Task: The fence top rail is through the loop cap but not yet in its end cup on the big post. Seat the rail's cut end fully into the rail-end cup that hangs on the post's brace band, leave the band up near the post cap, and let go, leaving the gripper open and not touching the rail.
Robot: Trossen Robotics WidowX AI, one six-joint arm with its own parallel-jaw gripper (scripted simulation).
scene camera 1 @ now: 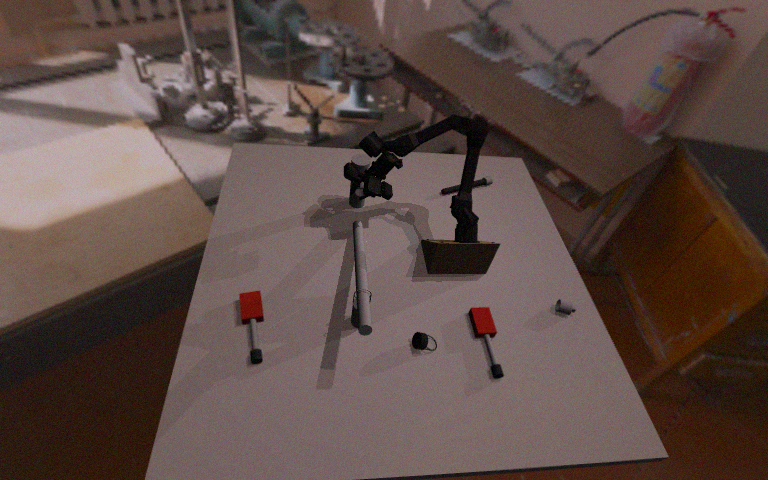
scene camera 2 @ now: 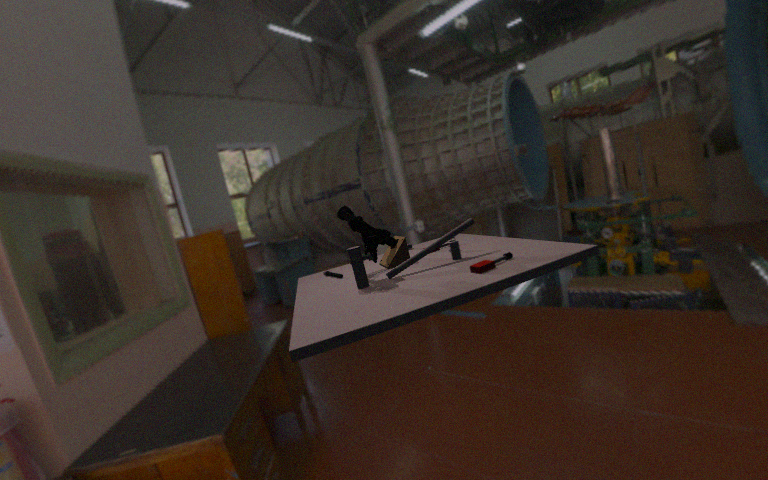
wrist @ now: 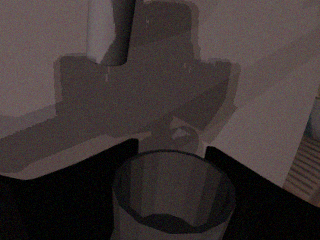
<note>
In view: the gripper (scene camera 1: 354, 197) and a grey top rail (scene camera 1: 359, 250).
The gripper also shows in the wrist view (wrist: 171, 150).
</note>
